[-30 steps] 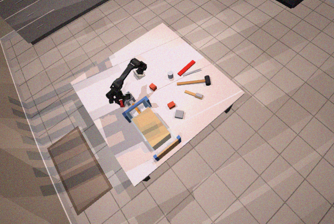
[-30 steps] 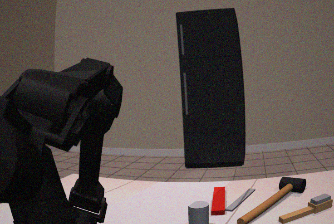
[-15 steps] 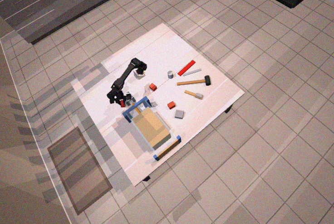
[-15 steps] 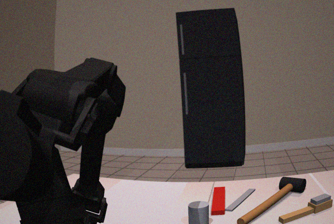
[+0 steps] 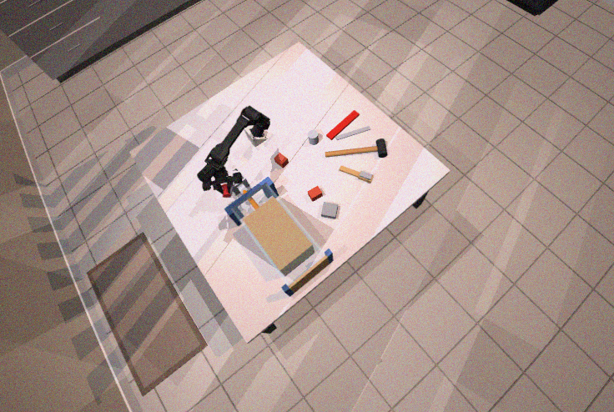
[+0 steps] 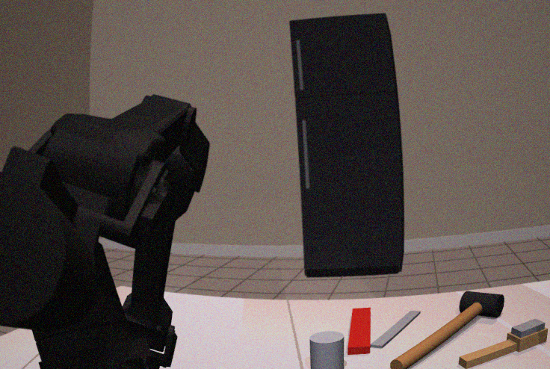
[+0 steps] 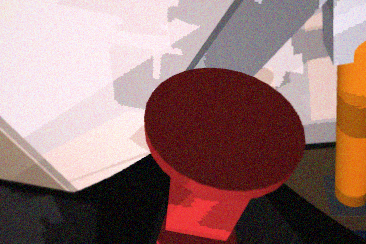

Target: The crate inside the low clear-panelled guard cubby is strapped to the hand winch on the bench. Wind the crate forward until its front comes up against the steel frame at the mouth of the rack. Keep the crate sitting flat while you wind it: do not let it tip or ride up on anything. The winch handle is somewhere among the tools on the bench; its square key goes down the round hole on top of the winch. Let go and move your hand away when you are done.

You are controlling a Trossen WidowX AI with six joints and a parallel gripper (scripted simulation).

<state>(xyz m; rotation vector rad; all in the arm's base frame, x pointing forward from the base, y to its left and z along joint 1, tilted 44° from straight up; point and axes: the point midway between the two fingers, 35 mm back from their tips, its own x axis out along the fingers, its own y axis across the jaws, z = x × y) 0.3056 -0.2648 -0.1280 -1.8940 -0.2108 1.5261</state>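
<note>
My gripper tip is now 10 mm past the red knob. From my gripper tip the other things lie so: clear-panelled cubby (310 mm ahead, 120 mm to the left, 20 mm below); winch handle (40 mm behind, 30 mm to the left, 30 mm below); grey hand winch (110 mm behind, 100 mm below, 50 mm to the left).
</note>
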